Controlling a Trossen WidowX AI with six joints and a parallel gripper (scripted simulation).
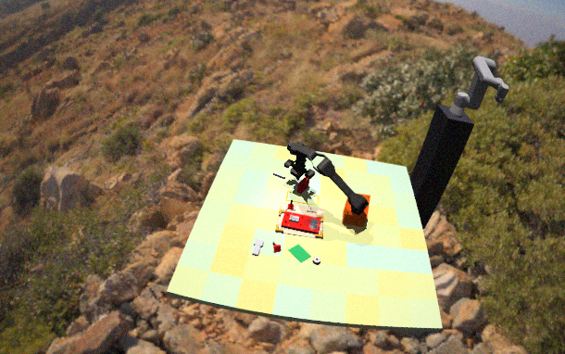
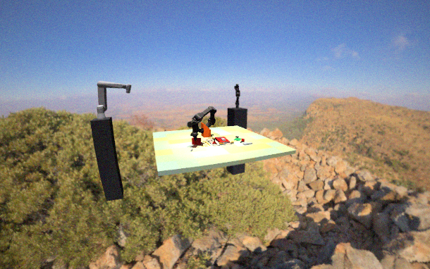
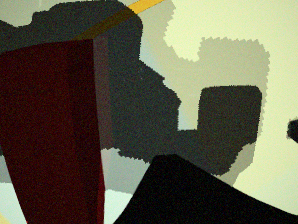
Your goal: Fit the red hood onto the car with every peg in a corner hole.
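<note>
Right now my gripper tip is 3 cm past the red hood, 2 cm to the right of it and 2 cm above it. The rest, counted from my gripper tip: white piece 51 cm to the left, 18 cm ahead, 4 cm below; white wheel 56 cm to the left, 12 cm behind, 4 cm below; green flat tile 52 cm to the left, 5 cm below, 3 cm behind.
</note>
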